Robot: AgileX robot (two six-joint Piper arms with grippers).
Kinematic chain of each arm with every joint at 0, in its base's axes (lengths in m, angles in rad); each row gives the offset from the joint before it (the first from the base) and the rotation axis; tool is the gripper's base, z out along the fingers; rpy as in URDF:
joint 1: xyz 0 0 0.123 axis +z
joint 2: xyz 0 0 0 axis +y
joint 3: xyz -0.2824 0 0.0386 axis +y
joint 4: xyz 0.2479 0 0.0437 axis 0.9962 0 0.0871
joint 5: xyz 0 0 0 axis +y
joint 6: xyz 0.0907 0 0.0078 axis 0.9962 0 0.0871
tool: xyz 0 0 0 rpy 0 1.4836 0
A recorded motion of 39 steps. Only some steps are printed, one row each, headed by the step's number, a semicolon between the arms.
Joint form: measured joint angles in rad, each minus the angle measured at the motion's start. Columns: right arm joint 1, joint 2, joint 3, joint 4, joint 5, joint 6; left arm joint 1, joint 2, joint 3, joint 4, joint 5, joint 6.
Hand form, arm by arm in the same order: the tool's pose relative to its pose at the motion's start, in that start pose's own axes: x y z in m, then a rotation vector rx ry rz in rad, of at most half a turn. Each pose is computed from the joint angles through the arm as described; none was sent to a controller.
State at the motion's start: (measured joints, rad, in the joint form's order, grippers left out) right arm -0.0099 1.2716 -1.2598 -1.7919 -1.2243 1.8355; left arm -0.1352 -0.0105 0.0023 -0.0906 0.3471 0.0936
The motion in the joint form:
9: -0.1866 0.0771 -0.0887 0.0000 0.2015 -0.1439; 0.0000 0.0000 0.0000 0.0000 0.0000 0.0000
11: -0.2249 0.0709 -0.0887 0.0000 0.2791 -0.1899; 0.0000 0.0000 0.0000 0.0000 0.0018 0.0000
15: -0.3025 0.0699 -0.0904 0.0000 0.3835 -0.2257; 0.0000 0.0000 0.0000 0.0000 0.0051 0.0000
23: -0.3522 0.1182 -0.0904 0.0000 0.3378 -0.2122; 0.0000 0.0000 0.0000 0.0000 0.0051 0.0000
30: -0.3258 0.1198 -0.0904 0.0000 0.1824 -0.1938; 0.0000 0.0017 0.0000 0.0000 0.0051 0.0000
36: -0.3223 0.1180 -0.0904 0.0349 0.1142 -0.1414; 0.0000 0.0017 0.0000 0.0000 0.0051 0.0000
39: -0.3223 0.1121 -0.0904 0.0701 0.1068 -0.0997; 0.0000 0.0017 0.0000 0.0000 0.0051 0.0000
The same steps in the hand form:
9: -0.0097 -0.0647 -0.0396 0.3837 -0.0478 -0.1219; 0.0000 0.0000 0.0000 0.0000 0.0000 0.0000
11: -0.0114 -0.0734 -0.0530 0.5004 -0.0534 -0.1664; 0.0002 0.0000 0.0000 0.0002 0.0018 0.0000
15: -0.0112 -0.0886 -0.0792 0.6822 -0.0571 -0.1900; 0.0005 0.0000 0.0000 0.0005 0.0051 0.0000
23: 0.0034 -0.1062 -0.0874 0.6774 -0.0363 -0.1231; 0.0005 0.0000 0.0000 0.0005 0.0051 0.0000
30: 0.0050 -0.0929 -0.0720 0.4964 -0.0227 -0.1073; 0.0005 0.0000 0.0001 0.0005 0.0068 -0.0001
36: 0.0026 -0.0861 -0.0684 0.4199 -0.0595 -0.0487; 0.0005 0.0000 0.0001 0.0005 0.0068 -0.0001
39: -0.0014 -0.0830 -0.0685 0.4062 -0.1025 -0.0047; 0.0005 0.0000 0.0001 0.0005 0.0068 -0.0001

